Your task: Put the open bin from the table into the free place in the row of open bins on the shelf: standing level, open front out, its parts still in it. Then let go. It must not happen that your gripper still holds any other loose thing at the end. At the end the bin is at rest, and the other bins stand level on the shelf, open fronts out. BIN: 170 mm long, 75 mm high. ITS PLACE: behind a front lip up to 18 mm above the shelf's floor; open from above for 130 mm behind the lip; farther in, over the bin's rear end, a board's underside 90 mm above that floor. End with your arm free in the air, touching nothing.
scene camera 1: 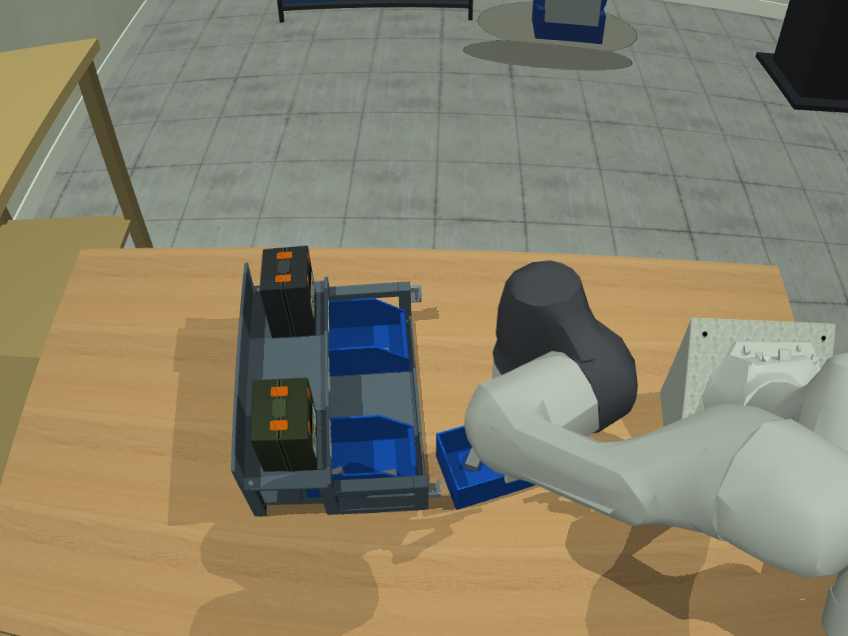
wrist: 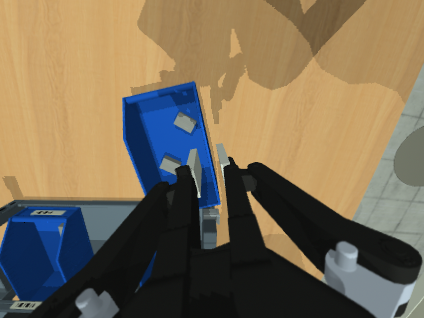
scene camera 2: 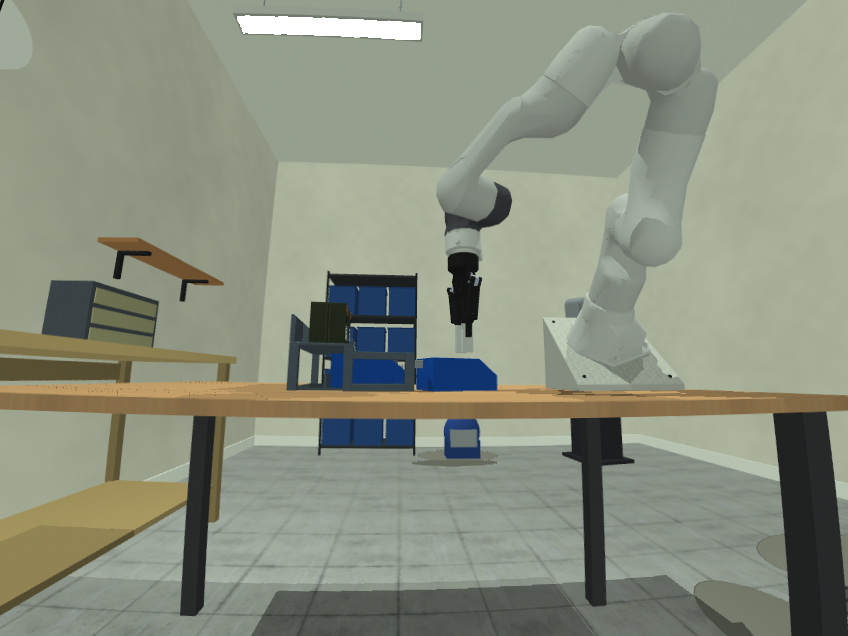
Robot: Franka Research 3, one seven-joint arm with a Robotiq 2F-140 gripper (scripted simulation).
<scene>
A bin (scene camera 1: 457, 447): 1.21 m from the lens. A bin (scene camera 1: 359, 329) is 1.34 m from the lens.
</scene>
